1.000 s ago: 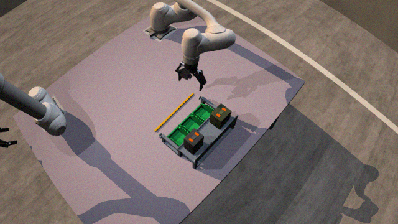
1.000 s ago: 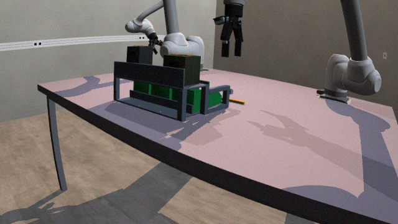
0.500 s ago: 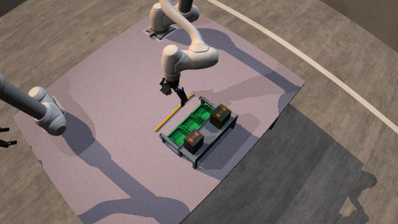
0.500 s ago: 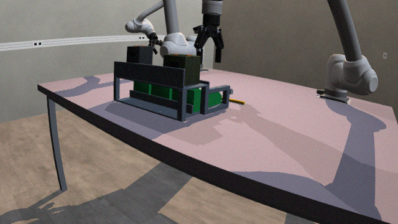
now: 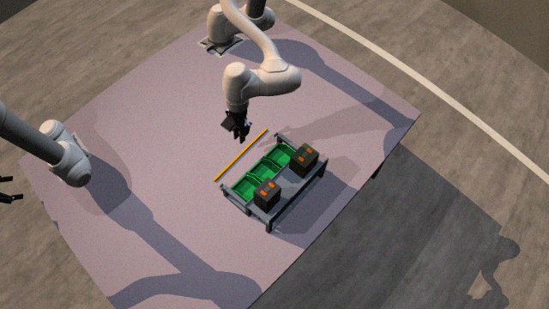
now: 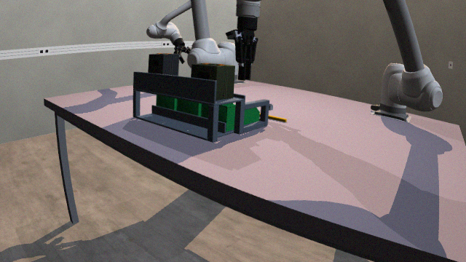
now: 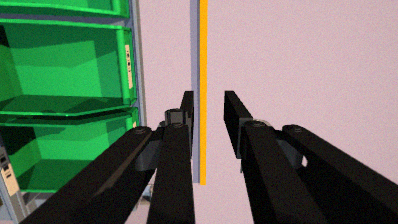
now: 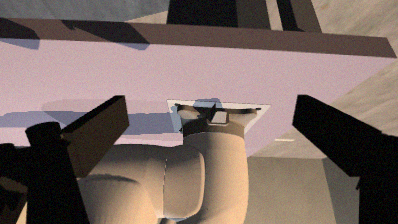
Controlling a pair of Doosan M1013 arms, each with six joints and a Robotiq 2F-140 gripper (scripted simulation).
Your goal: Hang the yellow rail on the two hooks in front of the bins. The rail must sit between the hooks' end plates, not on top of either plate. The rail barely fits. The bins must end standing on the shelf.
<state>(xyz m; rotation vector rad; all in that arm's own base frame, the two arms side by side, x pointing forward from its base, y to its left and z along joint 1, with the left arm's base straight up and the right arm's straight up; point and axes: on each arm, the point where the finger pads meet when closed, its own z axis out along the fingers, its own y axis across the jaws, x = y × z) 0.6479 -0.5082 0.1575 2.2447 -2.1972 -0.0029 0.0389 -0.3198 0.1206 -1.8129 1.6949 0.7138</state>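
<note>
My left hand is 150 mm above the yellow rail. The rest, counted from my left hand: dark box (290 mm ahead, 130 mm to the right); grey shelf (220 mm ahead, 10 mm to the right, 90 mm below); olive box (280 mm ahead, 100 mm to the left, 10 mm below).
</note>
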